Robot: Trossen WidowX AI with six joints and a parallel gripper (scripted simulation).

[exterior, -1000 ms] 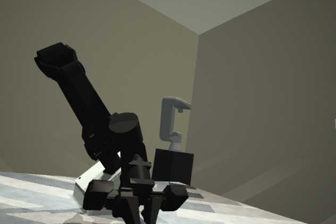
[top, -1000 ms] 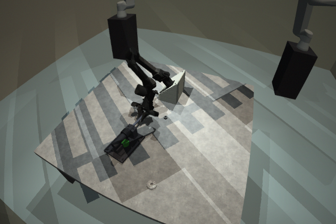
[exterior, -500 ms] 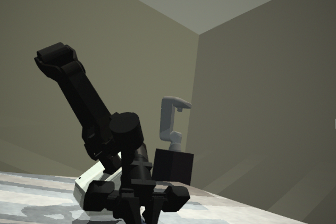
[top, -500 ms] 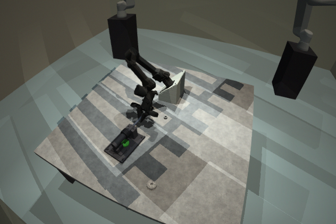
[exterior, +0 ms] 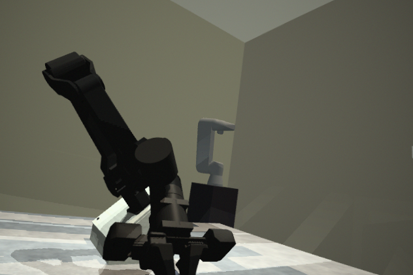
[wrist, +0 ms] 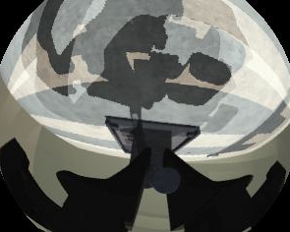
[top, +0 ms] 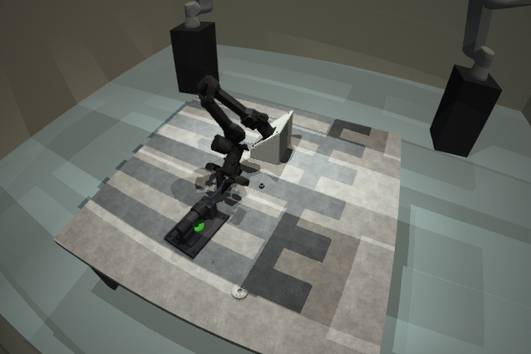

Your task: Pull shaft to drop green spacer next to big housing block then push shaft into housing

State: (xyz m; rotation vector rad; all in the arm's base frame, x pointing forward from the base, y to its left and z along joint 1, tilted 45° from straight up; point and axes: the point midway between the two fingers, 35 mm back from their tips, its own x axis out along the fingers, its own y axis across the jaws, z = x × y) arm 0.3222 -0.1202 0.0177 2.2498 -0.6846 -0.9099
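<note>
My gripper tip is 60 mm short of the blue-grey shaft, 20 mm to the left of it and 20 mm below it. Round my gripper tip: green spacer 150 mm ahead, 40 mm to the right, 40 mm below.
</note>
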